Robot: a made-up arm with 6 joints. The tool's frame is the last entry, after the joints. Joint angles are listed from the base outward. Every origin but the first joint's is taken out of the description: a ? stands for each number. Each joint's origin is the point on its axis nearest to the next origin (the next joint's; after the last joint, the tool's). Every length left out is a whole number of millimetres.
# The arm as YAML. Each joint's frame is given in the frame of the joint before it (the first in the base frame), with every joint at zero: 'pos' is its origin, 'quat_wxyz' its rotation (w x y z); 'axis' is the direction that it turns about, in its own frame. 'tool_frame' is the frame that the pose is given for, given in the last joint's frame.
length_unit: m
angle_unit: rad
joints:
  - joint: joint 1
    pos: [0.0, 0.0, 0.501]
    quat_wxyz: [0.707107, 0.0, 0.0, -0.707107]
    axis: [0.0, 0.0, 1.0]
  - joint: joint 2
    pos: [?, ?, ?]
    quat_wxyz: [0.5, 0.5, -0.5, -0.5]
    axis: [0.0, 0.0, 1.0]
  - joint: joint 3
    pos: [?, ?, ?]
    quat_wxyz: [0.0, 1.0, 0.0, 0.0]
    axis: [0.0, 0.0, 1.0]
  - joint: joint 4
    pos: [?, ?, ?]
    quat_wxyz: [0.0, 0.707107, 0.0, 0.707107]
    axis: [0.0, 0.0, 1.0]
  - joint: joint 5
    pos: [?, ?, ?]
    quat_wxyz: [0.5, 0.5, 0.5, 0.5]
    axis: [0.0, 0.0, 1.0]
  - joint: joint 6
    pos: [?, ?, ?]
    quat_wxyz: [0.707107, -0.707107, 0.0, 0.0]
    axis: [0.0, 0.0, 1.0]
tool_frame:
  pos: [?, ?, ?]
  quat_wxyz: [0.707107, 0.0, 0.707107, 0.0]
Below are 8 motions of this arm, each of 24 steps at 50 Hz.
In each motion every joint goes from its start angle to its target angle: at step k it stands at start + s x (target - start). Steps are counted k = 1, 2, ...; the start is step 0. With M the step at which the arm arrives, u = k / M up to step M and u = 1 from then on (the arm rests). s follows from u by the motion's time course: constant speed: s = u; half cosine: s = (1 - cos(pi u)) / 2; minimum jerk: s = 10 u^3 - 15 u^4 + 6 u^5.
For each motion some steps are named. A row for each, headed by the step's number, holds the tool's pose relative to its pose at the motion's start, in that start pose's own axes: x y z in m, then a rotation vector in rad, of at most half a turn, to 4 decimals.
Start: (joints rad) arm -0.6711 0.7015 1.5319 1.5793 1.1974 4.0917
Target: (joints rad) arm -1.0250 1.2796 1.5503 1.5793 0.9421 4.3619
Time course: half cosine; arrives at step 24
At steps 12, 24:
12: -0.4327 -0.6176 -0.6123 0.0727 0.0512 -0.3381
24: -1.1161 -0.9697 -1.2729 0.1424 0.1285 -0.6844

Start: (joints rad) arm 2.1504 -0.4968 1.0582 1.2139 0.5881 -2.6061
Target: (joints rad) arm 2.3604 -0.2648 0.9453 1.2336 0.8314 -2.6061
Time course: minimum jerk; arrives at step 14
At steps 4, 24:
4: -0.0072 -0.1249 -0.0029 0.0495 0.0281 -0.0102
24: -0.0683 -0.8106 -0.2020 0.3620 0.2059 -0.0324

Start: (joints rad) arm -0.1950 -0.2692 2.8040 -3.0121 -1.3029 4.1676
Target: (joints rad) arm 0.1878 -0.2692 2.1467 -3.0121 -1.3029 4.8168
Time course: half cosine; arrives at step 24
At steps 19, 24:
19: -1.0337 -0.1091 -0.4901 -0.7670 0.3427 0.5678
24: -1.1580 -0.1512 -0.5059 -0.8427 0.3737 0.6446

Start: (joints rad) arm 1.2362 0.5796 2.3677 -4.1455 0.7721 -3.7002
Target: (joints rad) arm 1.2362 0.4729 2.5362 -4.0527 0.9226 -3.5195
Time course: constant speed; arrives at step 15
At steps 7, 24:
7: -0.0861 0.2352 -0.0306 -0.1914 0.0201 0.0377
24: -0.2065 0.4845 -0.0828 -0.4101 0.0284 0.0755

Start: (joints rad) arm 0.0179 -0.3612 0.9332 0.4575 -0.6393 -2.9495
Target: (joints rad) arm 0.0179 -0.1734 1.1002 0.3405 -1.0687 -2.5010
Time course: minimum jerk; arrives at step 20
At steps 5, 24:
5: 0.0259 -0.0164 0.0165 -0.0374 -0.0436 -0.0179
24: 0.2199 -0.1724 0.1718 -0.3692 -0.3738 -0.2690

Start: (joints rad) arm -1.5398 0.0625 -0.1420 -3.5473 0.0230 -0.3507
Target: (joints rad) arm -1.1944 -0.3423 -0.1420 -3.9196 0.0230 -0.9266
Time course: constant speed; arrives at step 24
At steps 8, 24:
8: -0.2388 -0.2824 0.0038 0.2957 -0.0093 -0.1793
24: -0.8283 -0.6541 -0.0193 0.9121 -0.2063 -0.5189

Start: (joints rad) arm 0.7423 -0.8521 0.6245 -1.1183 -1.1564 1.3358
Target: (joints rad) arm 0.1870 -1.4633 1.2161 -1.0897 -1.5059 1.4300
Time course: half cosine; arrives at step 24
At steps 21, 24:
21: -0.0752 2.2598 1.1039 -1.3067 0.2342 -0.0251
24: -0.0567 2.3732 1.0888 -1.3591 0.2486 -0.0181

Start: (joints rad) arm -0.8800 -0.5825 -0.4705 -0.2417 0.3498 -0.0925
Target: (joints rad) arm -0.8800 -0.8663 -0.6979 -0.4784 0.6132 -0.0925
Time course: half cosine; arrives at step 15
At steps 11, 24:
11: -0.3082 -0.0431 0.0623 0.1845 -0.2692 -0.0491
24: -0.3691 -0.0564 0.0654 0.2198 -0.3222 -0.0628

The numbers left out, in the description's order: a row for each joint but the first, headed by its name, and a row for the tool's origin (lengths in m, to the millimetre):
joint 2: 0.0 0.103 0.0
joint 3: 0.0 1.368 0.0
joint 4: -1.535 -0.214 0.0
joint 5: 0.0 0.0 0.0
joint 6: 0.0 -0.238 0.0
tool: 0.0 0.0 0.0

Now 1 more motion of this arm.
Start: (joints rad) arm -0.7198 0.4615 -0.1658 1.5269 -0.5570 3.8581
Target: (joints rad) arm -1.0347 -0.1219 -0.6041 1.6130 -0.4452 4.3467
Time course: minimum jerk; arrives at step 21
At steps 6, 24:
6: -0.0538 -0.0845 0.1181 -0.0472 -0.0228 -0.0051
24: -0.4579 -0.6495 0.5464 -0.3477 -0.1617 -0.0781

